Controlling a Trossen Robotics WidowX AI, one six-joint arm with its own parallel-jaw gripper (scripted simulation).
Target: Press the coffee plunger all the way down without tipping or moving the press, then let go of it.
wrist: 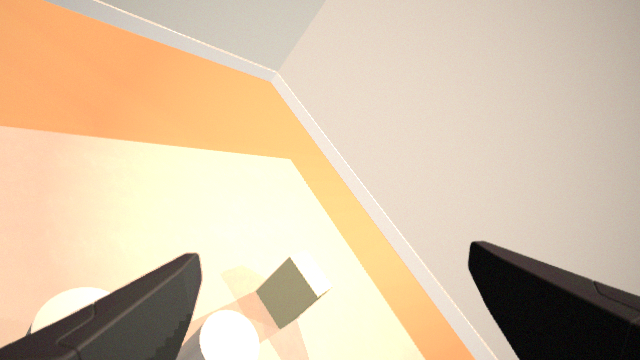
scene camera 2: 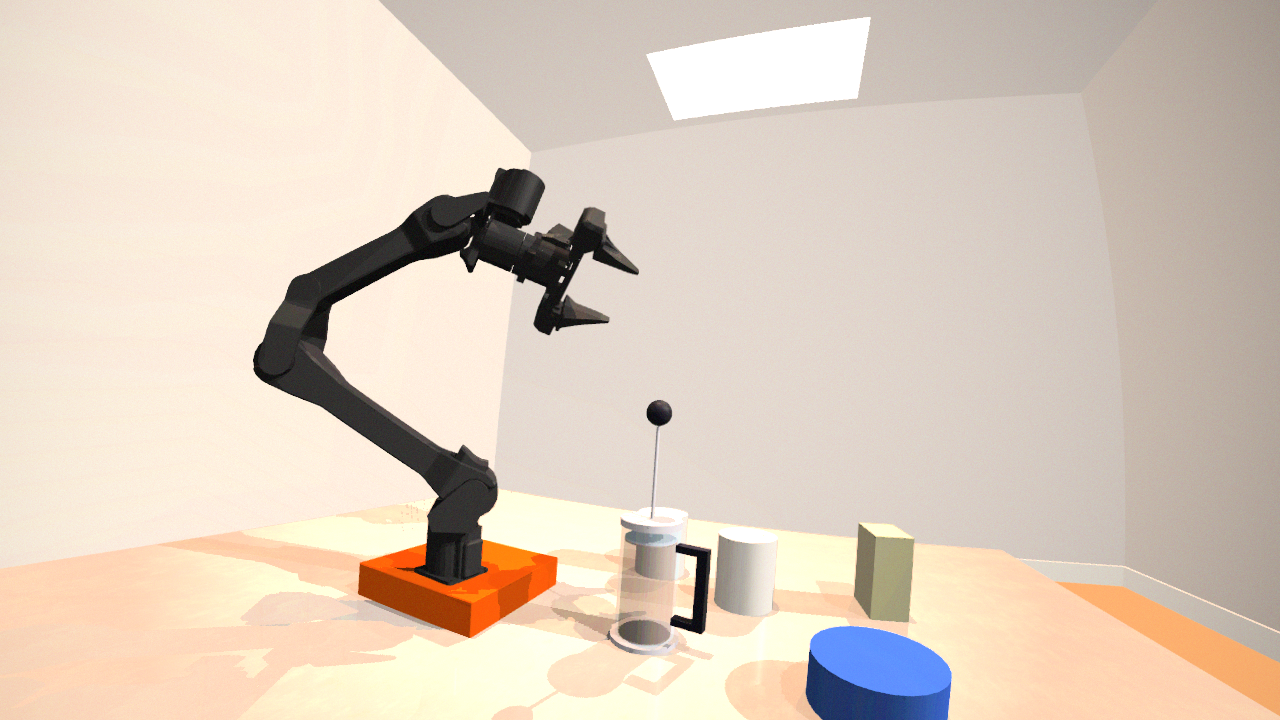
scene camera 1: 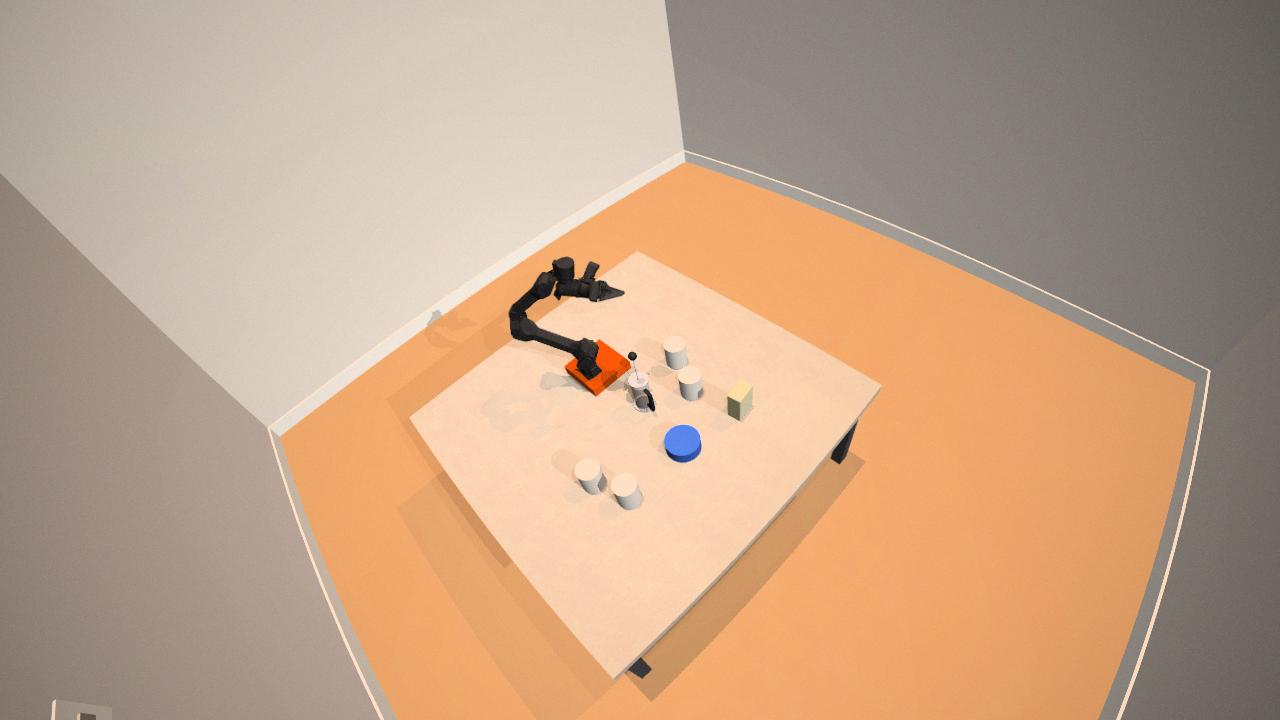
Labels:
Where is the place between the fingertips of my gripper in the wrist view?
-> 336, 259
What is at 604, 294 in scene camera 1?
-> My gripper.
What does my gripper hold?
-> Nothing.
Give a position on a coffee press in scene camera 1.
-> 639, 381

